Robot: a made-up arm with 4 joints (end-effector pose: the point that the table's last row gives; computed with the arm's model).
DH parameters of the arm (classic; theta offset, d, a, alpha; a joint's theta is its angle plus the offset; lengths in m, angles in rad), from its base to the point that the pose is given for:
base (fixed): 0 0.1 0 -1.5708
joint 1: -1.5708 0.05 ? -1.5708
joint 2: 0 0.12 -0.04 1.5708
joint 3: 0 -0.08 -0.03 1.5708
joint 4: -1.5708 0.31 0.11 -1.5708
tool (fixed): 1.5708 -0.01 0 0
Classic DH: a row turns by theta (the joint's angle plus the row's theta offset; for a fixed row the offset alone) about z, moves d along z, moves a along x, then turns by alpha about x.
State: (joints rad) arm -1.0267 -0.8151 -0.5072 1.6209
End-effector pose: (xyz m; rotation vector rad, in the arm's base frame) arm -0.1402 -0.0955 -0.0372 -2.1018 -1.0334 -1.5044
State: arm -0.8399 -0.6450 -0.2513 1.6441
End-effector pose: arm -0.1992 -0.0390 0.0096 -2.0937 -0.7002 -1.1068
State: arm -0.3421 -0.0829 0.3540 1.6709
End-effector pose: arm -0.2081 -0.0169 0.2583 -1.7487 0.0330 -0.0116
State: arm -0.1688 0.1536 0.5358 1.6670
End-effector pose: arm -0.1448 -0.0571 0.3219 -1.5015 0.2277 0.3380
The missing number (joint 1, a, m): 0.07
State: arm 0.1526 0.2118 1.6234 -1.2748
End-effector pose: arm 0.0469 -0.1084 0.4156 1.0753 1.6317 -0.9909
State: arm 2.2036 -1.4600 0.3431 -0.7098
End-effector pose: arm 0.3022 -0.0057 0.1372 -0.7739 2.2189 0.6595
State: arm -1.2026 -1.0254 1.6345 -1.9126
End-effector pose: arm -0.2231 0.2699 0.1965 1.5437 -0.6825 -1.0221
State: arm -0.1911 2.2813 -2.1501 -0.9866
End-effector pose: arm 0.3663 0.3105 0.2926 -1.5494 2.0600 1.4297
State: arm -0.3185 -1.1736 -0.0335 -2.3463
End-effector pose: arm -0.1794 -0.0884 0.0487 1.1564 -0.2743 0.2212
